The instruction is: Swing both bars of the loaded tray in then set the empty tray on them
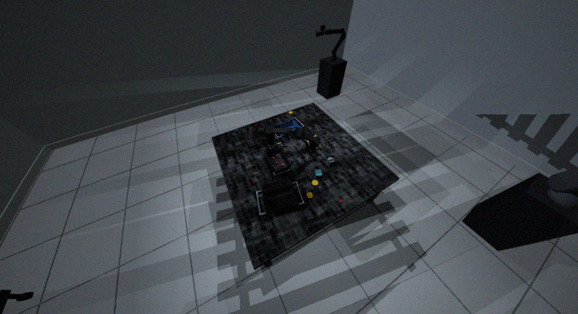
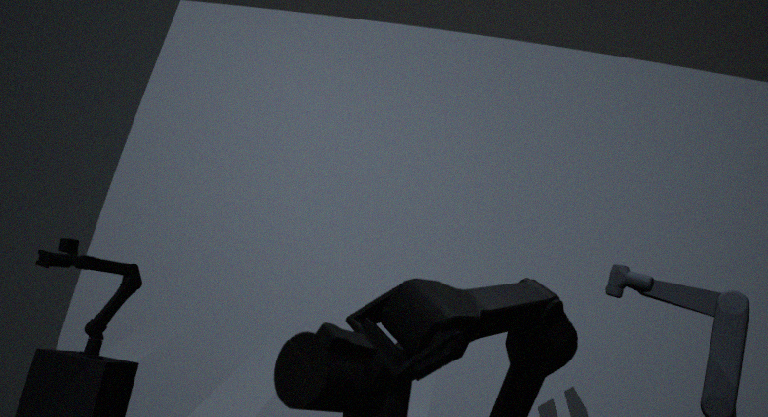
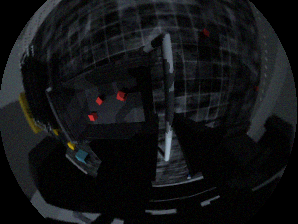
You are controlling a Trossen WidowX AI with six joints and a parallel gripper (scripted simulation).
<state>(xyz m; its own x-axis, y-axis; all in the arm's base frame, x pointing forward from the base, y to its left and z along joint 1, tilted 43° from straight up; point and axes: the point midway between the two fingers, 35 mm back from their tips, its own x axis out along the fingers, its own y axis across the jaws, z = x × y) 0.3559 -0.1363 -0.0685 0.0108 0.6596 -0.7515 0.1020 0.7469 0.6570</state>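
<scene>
The blue tray is 27 cm behind my gripper tip, 19 cm to the right of it and 3 cm below it. From my gripper tip the other things lie so: teal block (21 cm behind, 43 cm to the left, 5 cm below); pale disc (37 cm behind, 39 cm to the left, 4 cm below).
</scene>
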